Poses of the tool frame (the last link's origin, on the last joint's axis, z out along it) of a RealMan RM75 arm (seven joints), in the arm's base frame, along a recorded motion.
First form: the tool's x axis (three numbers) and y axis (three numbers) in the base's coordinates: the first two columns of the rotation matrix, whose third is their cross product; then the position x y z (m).
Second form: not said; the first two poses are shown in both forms.
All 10 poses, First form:
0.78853 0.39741 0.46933 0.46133 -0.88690 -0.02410 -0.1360 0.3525 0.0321
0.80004 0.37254 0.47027 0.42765 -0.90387 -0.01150 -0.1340 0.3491 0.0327
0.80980 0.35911 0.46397 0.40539 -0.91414 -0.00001 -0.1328 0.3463 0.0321
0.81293 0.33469 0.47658 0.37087 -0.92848 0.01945 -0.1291 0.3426 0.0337
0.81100 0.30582 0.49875 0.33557 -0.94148 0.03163 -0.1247 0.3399 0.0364
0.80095 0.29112 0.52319 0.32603 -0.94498 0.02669 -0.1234 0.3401 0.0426
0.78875 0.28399 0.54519 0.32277 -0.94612 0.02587 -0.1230 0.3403 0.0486
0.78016 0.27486 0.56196 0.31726 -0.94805 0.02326 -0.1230 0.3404 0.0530
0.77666 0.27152 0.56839 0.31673 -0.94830 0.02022 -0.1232 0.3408 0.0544
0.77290 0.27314 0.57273 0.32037 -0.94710 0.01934 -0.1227 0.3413 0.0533
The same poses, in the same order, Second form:
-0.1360 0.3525 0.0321 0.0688 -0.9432 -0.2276 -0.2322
-0.1340 0.3491 0.0327 0.0586 -0.9469 -0.2113 -0.2353
-0.1328 0.3463 0.0321 0.0495 -0.9500 -0.2012 -0.2337
-0.1291 0.3426 0.0337 0.0372 -0.9514 -0.1854 -0.2432
-0.1247 0.3399 0.0364 0.0289 -0.9511 -0.1686 -0.2571
-0.1234 0.3401 0.0426 0.0323 -0.9484 -0.1627 -0.2703
-0.1230 0.3403 0.0486 0.0343 -0.9451 -0.1605 -0.2826
-0.1230 0.3404 0.0530 0.0363 -0.9427 -0.1570 -0.2920
-0.1232 0.3408 0.0544 0.0383 -0.9417 -0.1562 -0.2954
-0.1227 0.3413 0.0533 0.0397 -0.9407 -0.1577 -0.2978

